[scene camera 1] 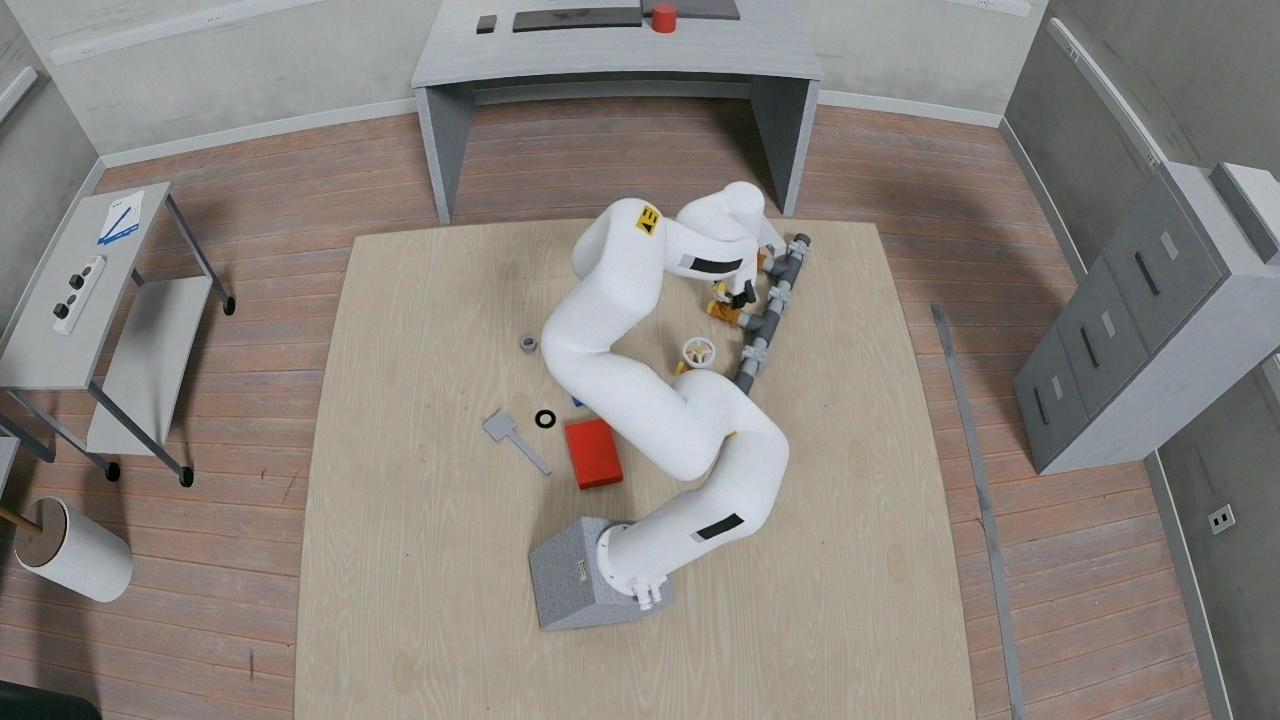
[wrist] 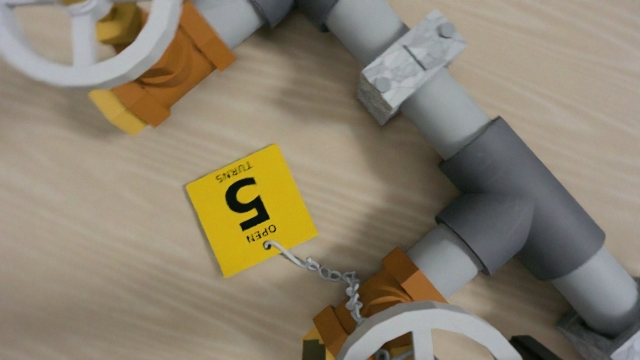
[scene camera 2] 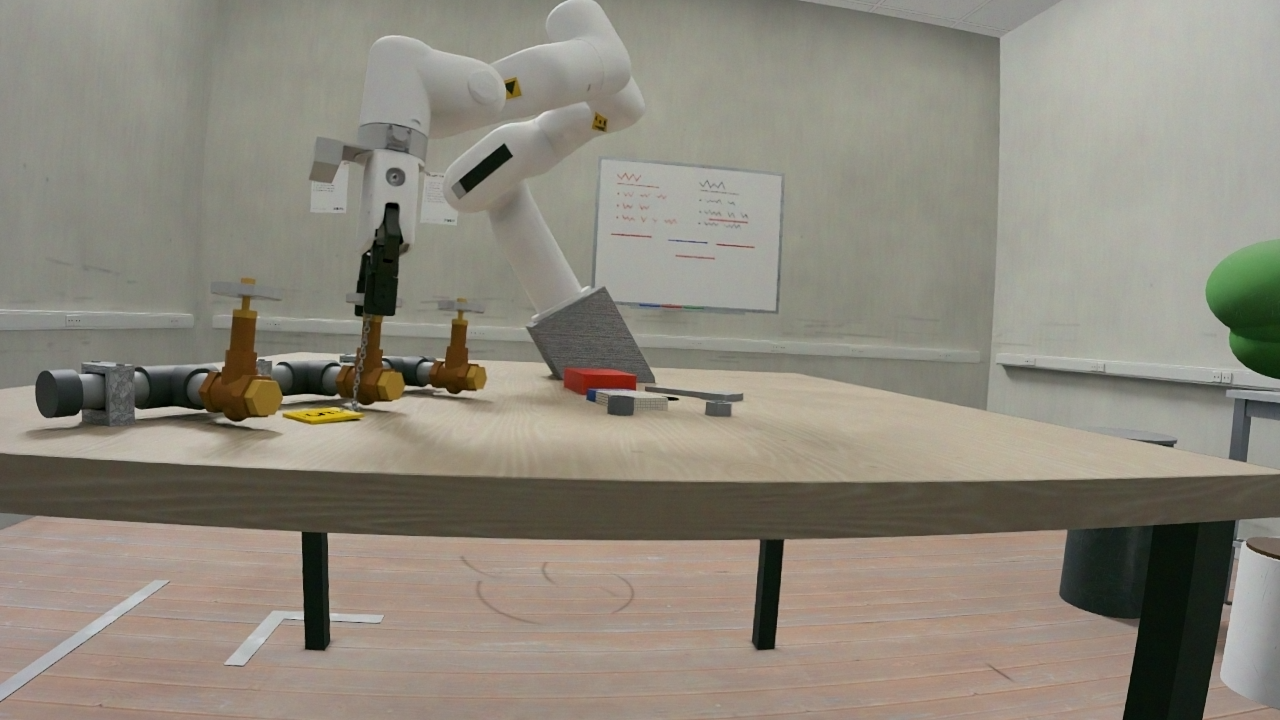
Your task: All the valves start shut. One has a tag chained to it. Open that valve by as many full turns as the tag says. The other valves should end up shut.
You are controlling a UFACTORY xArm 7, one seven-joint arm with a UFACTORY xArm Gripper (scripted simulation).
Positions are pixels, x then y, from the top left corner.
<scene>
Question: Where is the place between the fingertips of my gripper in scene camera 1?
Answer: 729, 293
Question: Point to a grey flat tool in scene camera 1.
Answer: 500, 425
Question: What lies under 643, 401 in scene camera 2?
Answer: A blue-and-white box.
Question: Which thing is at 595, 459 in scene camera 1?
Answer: A red block.
</scene>
